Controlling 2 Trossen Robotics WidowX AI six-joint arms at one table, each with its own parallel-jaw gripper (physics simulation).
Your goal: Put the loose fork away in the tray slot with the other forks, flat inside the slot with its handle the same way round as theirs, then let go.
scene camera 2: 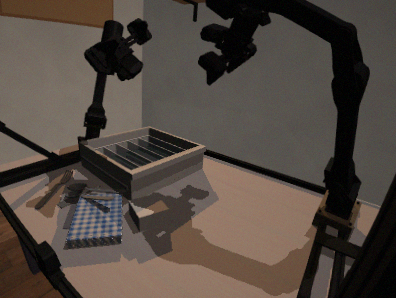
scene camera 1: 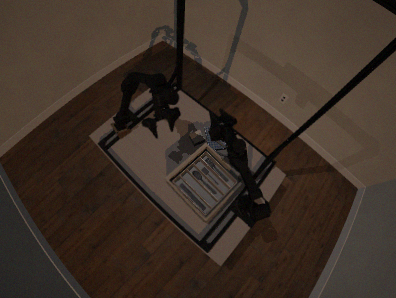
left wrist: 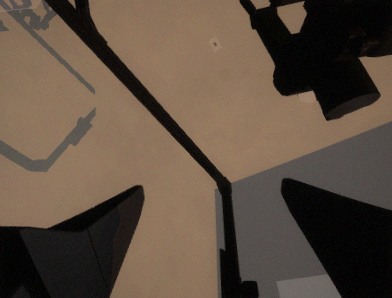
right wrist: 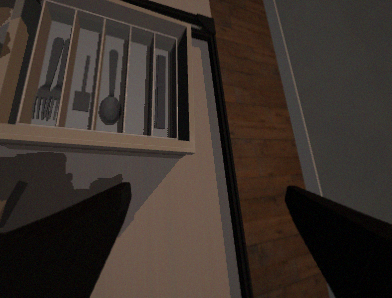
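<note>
The loose fork (scene camera 2: 54, 190) lies on the table at the left in scene camera 2, tines toward the tray side, apart from the pile beside it. The divided tray (scene camera 2: 170, 159) (right wrist: 100, 137) stands behind it. In the right wrist view, two forks (right wrist: 50, 92) lie in its leftmost slot, handles up in the picture and tines down. My left gripper (scene camera 2: 135, 49) (left wrist: 212, 188) is open and empty, raised high above the tray's far side; its wrist view shows walls. My right gripper (scene camera 1: 164, 132) (scene camera 2: 219, 76) (right wrist: 209, 191) is open and empty, high over the table.
A blue checked cloth (scene camera 2: 97, 220) lies before the tray, with a spoon (scene camera 2: 77, 187) and other cutlery piled at its back edge. A small open box (scene camera 2: 142, 219) stands beside it. Other slots hold a spatula (right wrist: 81, 100), a spoon (right wrist: 111, 107) and a knife (right wrist: 160, 92).
</note>
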